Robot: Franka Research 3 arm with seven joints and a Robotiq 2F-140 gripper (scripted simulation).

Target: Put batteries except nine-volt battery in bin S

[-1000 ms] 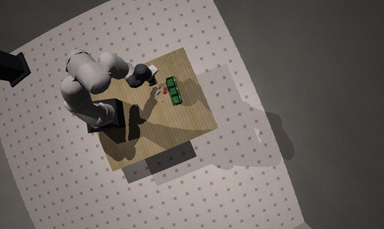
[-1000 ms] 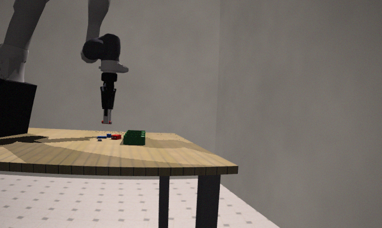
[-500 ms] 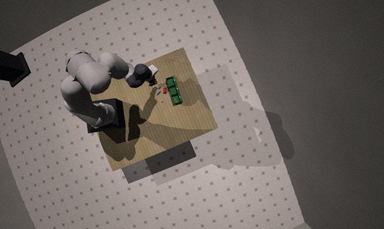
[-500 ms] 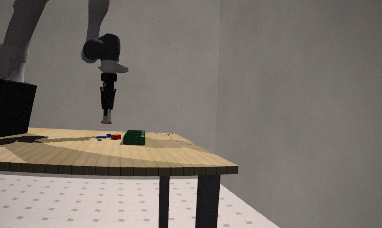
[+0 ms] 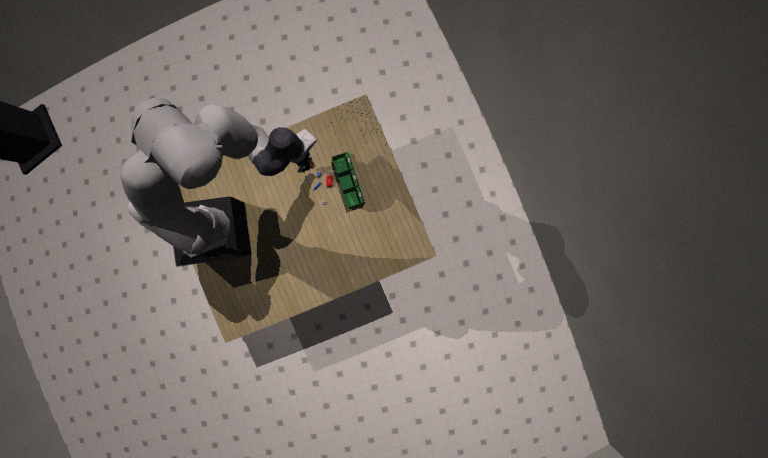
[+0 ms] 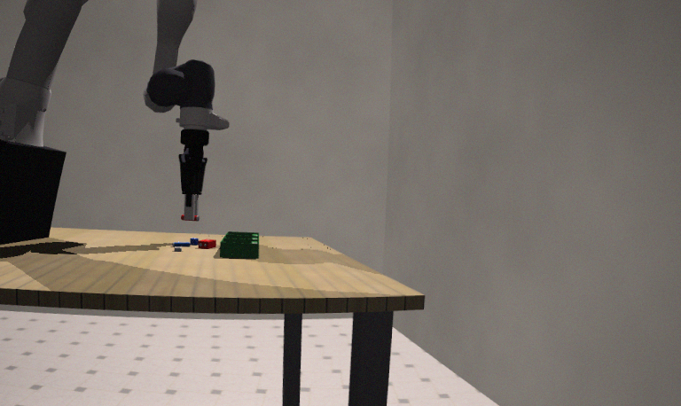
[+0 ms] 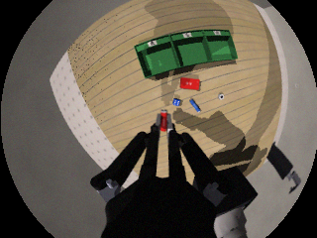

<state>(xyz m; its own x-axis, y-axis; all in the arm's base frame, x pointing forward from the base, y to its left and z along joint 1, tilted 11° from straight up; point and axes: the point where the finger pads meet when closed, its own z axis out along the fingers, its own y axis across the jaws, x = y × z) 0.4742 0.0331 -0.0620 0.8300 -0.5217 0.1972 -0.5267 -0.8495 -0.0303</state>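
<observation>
Now: hand 11 cm short of the green bin row, 14 cm to the left of it and 8 cm above it. The rest, counted from my hand: grey button cell: 5 cm behind, 17 cm to the right, 9 cm below; red block-shaped battery: 3 cm ahead, 10 cm to the right, 9 cm below; blue battery: 3 cm behind, 8 cm to the right, 9 cm below.
</observation>
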